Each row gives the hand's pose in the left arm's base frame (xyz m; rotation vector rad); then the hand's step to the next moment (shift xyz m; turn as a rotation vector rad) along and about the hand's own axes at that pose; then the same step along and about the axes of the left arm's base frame.
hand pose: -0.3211 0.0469 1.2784 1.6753 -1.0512 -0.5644
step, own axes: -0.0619 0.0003 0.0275 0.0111 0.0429 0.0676
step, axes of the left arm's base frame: -0.0529 0.0387 -0.0172 -0.0629 -0.0478 0.0170
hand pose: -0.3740 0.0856 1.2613 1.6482 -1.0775 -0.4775
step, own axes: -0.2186 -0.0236 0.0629 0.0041 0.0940 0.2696
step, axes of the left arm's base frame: -0.1498 0.1486 -0.0882 -0.2397 -0.1548 -0.0106
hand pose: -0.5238 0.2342 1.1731 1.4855 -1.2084 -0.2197
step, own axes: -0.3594 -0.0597 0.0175 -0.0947 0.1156 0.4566
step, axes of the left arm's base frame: -0.1423 0.2509 -0.2232 -0.4282 -0.1929 -0.1012
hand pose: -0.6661 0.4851 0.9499 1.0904 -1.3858 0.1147
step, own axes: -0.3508 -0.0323 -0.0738 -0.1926 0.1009 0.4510
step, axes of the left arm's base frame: -0.0172 0.2122 -0.2902 -0.4402 -0.1468 -0.1881
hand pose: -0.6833 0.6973 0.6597 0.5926 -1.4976 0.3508
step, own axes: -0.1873 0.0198 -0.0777 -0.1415 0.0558 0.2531
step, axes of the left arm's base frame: 0.0412 0.0863 -0.1799 -0.2486 -0.0784 -0.1387
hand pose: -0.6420 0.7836 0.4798 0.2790 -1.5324 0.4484
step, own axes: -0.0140 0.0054 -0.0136 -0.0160 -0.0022 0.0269
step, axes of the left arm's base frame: 0.0100 0.0094 -0.0149 -0.0228 -0.0157 -0.0149
